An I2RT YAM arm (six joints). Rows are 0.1 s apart.
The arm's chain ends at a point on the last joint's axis. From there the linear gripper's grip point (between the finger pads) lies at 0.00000 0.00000 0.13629 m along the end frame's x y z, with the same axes.
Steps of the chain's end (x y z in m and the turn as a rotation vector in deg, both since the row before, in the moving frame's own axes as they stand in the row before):
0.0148 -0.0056 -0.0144 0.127 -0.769 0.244
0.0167 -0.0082 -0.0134 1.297 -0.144 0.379
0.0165 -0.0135 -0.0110 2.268 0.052 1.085
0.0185 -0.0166 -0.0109 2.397 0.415 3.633
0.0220 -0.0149 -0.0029 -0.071 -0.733 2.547
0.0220 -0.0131 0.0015 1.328 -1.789 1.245
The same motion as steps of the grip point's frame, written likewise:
0.0130 -0.0059 -0.0144 0.127 -0.769 0.244
0.0164 -0.0113 -0.0134 1.297 -0.144 0.379
0.0167 -0.0189 -0.0111 2.268 0.052 1.085
0.0197 -0.0223 -0.0110 2.397 0.415 3.633
0.0203 -0.0148 -0.0029 -0.071 -0.733 2.547
0.0178 -0.0163 0.0014 1.328 -1.789 1.245

